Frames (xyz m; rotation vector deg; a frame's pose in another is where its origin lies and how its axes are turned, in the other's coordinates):
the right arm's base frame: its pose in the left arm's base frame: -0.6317 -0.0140 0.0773 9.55 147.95 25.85
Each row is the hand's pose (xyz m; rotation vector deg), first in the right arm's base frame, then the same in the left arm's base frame.
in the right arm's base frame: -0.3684 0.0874 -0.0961 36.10 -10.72 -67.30
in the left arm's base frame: -0.3595 -0.0336 0.3568 -56.36 118.98 -43.16
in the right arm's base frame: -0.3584 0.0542 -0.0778 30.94 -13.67 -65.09
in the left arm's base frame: -0.3600 -0.0575 0.3258 -54.36 118.14 -36.25
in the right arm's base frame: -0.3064 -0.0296 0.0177 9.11 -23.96 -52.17
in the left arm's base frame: -0.3594 -0.0984 0.1947 -43.07 114.50 -7.06
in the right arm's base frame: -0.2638 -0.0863 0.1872 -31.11 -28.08 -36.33
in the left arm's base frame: -0.3124 -0.0947 0.0171 -36.16 104.15 41.71
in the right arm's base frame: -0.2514 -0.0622 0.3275 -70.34 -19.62 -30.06
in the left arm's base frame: -0.2515 -0.0297 -0.0946 -43.16 88.15 85.43
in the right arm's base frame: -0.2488 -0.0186 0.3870 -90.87 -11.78 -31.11
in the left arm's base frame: -0.2224 0.0286 -0.1292 -52.44 75.56 106.09
